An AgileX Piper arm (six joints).
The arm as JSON. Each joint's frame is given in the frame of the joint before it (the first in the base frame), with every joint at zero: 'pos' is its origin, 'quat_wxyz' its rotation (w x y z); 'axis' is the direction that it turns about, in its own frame. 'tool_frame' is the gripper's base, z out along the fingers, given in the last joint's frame.
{
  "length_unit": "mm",
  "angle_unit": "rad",
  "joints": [
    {
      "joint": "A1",
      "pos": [
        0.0,
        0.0,
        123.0
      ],
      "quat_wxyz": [
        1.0,
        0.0,
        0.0,
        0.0
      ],
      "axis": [
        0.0,
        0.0,
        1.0
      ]
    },
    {
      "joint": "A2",
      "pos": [
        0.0,
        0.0,
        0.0
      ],
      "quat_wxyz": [
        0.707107,
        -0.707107,
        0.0,
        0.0
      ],
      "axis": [
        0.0,
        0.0,
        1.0
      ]
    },
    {
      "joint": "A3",
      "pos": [
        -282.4,
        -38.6,
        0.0
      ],
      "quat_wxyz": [
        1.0,
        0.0,
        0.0,
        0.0
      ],
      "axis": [
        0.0,
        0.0,
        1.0
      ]
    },
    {
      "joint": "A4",
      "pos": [
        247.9,
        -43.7,
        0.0
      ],
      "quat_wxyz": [
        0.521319,
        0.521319,
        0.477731,
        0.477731
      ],
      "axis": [
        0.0,
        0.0,
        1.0
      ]
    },
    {
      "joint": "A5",
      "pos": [
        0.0,
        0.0,
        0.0
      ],
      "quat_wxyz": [
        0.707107,
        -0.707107,
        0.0,
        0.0
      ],
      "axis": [
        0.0,
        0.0,
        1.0
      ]
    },
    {
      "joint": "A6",
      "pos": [
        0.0,
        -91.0,
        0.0
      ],
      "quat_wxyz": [
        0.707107,
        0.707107,
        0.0,
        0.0
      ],
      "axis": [
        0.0,
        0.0,
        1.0
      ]
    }
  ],
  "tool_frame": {
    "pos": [
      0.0,
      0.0,
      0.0
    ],
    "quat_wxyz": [
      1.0,
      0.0,
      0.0,
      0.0
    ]
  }
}
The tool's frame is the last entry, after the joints.
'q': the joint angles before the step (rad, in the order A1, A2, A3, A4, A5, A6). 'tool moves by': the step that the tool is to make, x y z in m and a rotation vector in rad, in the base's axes. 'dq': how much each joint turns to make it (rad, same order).
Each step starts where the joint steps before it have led.
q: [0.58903 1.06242 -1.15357 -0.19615 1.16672 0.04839]
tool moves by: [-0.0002 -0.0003 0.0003 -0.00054 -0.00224 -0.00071]
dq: [0.00017 -0.00131 -0.00005 -0.00207 -0.00009 0.00064]
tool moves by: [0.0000 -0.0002 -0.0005 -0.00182 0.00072 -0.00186]
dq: [0.00007 -0.00027 0.00196 -0.00216 0.00026 0.00183]
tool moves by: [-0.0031 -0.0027 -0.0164 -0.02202 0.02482 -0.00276]
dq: [-0.00036 -0.01786 0.07094 -0.00735 -0.01945 0.00628]
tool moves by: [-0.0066 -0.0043 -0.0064 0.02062 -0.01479 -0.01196]
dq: [-0.00007 -0.03862 0.05074 -0.00196 -0.03243 0.02212]
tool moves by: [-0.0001 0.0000 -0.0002 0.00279 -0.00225 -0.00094]
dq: [0.00017 -0.00139 0.00213 -0.00008 -0.00382 0.00230]
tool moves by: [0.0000 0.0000 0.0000 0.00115 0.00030 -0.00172]
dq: [0.00000 0.00000 0.00000 -0.00001 0.00000 0.00210]
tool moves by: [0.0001 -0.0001 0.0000 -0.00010 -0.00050 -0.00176]
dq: [-0.00020 0.00009 0.00005 -0.00132 -0.00017 0.00176]
